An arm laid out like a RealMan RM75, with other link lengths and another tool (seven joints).
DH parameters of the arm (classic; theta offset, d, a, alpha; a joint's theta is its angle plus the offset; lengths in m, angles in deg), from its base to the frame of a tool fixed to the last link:
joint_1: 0 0.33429 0 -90
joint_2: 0 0 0 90
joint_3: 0 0.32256 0 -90
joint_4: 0 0 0 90
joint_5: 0 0.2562 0 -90
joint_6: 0 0 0 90
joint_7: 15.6 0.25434 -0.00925 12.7
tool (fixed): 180 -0.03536 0 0
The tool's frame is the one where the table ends.
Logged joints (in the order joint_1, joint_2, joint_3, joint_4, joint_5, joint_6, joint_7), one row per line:
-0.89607 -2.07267 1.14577 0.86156 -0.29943 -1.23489 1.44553
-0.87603 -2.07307 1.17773 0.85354 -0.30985 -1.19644 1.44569
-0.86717 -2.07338 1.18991 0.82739 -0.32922 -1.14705 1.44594
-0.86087 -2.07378 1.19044 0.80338 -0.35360 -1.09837 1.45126
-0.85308 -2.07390 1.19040 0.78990 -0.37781 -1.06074 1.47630
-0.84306 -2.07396 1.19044 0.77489 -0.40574 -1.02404 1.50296
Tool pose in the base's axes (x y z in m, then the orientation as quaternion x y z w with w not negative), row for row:
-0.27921 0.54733 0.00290 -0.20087 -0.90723 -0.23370 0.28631
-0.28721 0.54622 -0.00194 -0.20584 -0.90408 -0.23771 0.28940
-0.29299 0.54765 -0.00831 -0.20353 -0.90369 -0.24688 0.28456
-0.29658 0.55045 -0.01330 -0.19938 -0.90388 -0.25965 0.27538
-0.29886 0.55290 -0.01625 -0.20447 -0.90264 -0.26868 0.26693
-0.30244 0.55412 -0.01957 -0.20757 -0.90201 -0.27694 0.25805
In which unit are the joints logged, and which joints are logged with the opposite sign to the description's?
The joints are logged in radians. Opposite sign: none.
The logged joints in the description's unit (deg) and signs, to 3 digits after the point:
-51.341 -118.755 65.648 49.364 -17.156 -70.754 82.823
-50.193 -118.778 67.479 48.904 -17.753 -68.551 82.832
-49.685 -118.796 68.177 47.406 -18.863 -65.721 82.846
-49.324 -118.819 68.207 46.030 -20.260 -62.932 83.151
-48.878 -118.826 68.205 45.258 -21.647 -60.776 84.586
-48.304 -118.829 68.207 44.398 -23.247 -58.673 86.113

